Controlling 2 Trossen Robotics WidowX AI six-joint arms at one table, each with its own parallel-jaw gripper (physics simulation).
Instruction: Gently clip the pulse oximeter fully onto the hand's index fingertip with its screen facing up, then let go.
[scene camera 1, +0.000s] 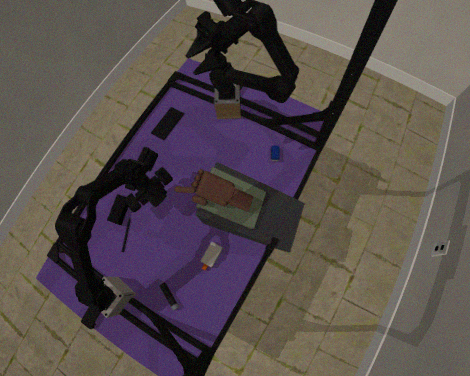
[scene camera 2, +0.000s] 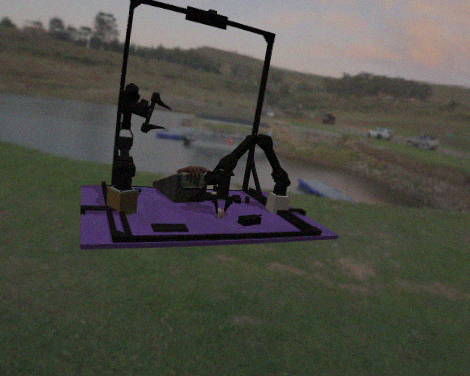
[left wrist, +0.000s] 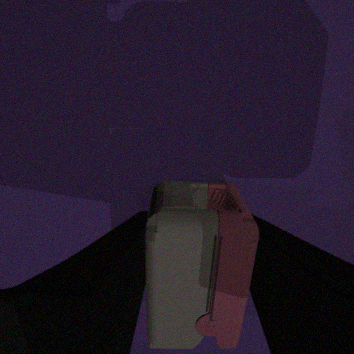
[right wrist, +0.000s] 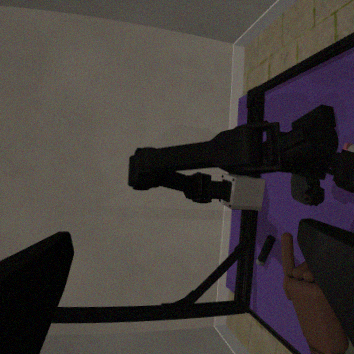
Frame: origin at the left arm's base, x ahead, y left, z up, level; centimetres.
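Seen in the pictures: left gripper, between the fingertips: (scene camera 2: 220, 213) (left wrist: 194, 223); right gripper, between the fingertips: (scene camera 1: 190, 66) (scene camera 2: 168, 118) (right wrist: 186, 236); left arm's base, origin of its link: (scene camera 1: 105, 297) (scene camera 2: 279, 193) (right wrist: 226, 190); right arm's base, origin of its link: (scene camera 1: 226, 92) (scene camera 2: 122, 188).
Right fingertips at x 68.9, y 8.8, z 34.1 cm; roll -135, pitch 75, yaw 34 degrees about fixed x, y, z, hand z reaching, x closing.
Observation:
Pixels of each thing's middle, then the offset from my right fingertips to it. "spot": a spot on its surface instead.
- pulse oximeter, middle of its body: (left wrist: 195, 266) (scene camera 2: 220, 212) dx -30.8, dy +5.0, dz -42.5 cm
- dark wedge, a spot on its surface: (scene camera 1: 287, 217) spot: dx -9.1, dy -41.5, dz -40.2 cm
- white box with an orange part, middle of its body: (scene camera 1: 210, 257) dx -36.0, dy -27.6, dz -43.2 cm
- dark cylinder, middle of its body: (right wrist: 265, 250) (scene camera 1: 169, 296) dx -56.2, dy -24.3, dz -43.2 cm
- thin dark stick, middle of its body: (scene camera 1: 126, 234) dx -49.4, dy +3.9, dz -44.1 cm
- black block, middle of its body: (right wrist: 311, 124) (scene camera 1: 119, 209) (scene camera 2: 249, 220) dx -44.0, dy +12.3, dz -42.8 cm
- flat black slab, middle of its body: (scene camera 2: 169, 227) (scene camera 1: 167, 123) dx -3.3, dy +22.4, dz -44.2 cm
- blue item, middle of its body: (scene camera 1: 275, 153) dx +10.2, dy -23.6, dz -43.0 cm
The pulse oximeter (left wrist: 182, 275) (scene camera 2: 220, 213), white on one half and pink-red on the other, is between the left fingers, its two halves side by side in the left wrist view. My left gripper (left wrist: 194, 223) is shut on it, above the purple mat. In scene camera 1 the left gripper's fingertips are hidden under its wrist, left of the hand. The brown hand (scene camera 1: 215, 189) (scene camera 2: 194, 170) (right wrist: 312, 310) rests on a green pad; its index finger (scene camera 1: 184, 189) (right wrist: 287, 250) sticks out, apart from the gripper. My right gripper (scene camera 1: 192, 64) (scene camera 2: 167, 118) (right wrist: 186, 236) is open and empty, raised high.
The pad lies on a dark wedge (scene camera 1: 287, 217). A white box with an orange part (scene camera 1: 212, 254), a dark cylinder (scene camera 1: 169, 295), a thin dark stick (scene camera 1: 126, 234), a black block (scene camera 1: 118, 210) (scene camera 2: 249, 219), a flat black slab (scene camera 1: 168, 123) (scene camera 2: 170, 227) and a blue item (scene camera 1: 275, 153) lie around.

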